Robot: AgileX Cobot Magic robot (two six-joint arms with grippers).
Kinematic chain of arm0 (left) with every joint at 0, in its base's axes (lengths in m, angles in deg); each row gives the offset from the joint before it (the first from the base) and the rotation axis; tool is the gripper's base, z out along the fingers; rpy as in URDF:
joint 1: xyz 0 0 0.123 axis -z
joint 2: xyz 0 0 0 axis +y
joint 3: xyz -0.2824 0 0.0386 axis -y
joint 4: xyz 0.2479 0 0.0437 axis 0.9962 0 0.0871
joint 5: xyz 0 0 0 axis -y
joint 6: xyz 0.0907 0 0.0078 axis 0.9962 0 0.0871
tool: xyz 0 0 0 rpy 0 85 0
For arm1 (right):
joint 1: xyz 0 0 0.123 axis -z
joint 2: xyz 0 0 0 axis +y
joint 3: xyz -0.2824 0 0.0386 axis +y
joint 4: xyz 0.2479 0 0.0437 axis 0.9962 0 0.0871
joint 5: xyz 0 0 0 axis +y
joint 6: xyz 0.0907 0 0.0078 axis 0.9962 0 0.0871
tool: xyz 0 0 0 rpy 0 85 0
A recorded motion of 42 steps. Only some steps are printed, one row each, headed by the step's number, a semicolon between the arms.
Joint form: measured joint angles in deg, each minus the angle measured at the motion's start. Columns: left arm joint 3, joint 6, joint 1, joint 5, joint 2, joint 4; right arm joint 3, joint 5, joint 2, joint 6, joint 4, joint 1.
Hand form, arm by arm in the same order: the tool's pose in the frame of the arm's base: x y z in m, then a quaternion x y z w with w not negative. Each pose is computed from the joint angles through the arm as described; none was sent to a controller.
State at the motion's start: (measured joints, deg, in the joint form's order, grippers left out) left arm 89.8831 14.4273 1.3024 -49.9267 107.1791 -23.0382; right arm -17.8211 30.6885 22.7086 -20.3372 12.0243 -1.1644
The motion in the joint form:
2: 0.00 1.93 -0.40 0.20 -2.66 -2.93; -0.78 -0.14 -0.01 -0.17 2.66 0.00
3: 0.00 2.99 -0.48 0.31 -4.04 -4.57; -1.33 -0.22 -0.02 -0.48 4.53 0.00
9: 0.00 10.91 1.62 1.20 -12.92 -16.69; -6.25 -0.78 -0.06 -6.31 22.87 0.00
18: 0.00 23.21 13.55 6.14 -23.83 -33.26; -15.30 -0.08 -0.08 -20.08 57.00 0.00
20: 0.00 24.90 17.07 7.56 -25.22 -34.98; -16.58 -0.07 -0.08 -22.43 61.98 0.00
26: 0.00 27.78 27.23 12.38 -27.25 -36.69; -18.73 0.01 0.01 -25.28 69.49 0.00
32: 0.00 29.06 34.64 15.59 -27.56 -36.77; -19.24 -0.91 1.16 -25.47 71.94 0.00
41: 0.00 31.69 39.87 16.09 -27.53 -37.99; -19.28 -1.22 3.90 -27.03 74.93 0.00
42: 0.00 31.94 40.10 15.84 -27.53 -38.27; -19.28 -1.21 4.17 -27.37 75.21 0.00
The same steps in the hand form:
2: 0.4060 -0.0368 0.2949 0.04729 0.94340 -0.16724 0.28248; 0.0835 0.0135 0.2498 -0.09981 0.85385 0.02614 0.51019
3: 0.4020 -0.0379 0.3056 0.05088 0.93698 -0.17638 0.29728; 0.0837 0.0149 0.2535 -0.09397 0.85036 0.03832 0.51632
9: 0.3678 -0.0626 0.3744 0.09995 0.88057 -0.24721 0.39178; 0.0830 0.0277 0.2889 -0.06033 0.80689 0.14557 0.56929
18: 0.2942 -0.1323 0.4584 0.21531 0.75470 -0.35736 0.50633; 0.0690 0.0448 0.3603 -0.03422 0.68681 0.32672 0.64837
20: 0.2787 -0.1475 0.4688 0.23770 0.73131 -0.37497 0.51777; 0.0657 0.0460 0.3710 -0.03234 0.66481 0.34926 0.65954
26: 0.2425 -0.1865 0.4852 0.28708 0.68094 -0.41088 0.53392; 0.0600 0.0473 0.3881 -0.02622 0.62943 0.38647 0.67363
32: 0.2188 -0.2136 0.4897 0.31871 0.65311 -0.43379 0.53263; 0.0643 0.0464 0.3918 -0.00953 0.62388 0.39916 0.67183
41: 0.1987 -0.2328 0.4909 0.35440 0.62880 -0.45358 0.52276; 0.0766 0.0464 0.3910 0.00530 0.62952 0.40930 0.66042
42: 0.1973 -0.2337 0.4909 0.35731 0.62716 -0.45594 0.52069; 0.0778 0.0464 0.3908 0.00547 0.63019 0.40925 0.65981

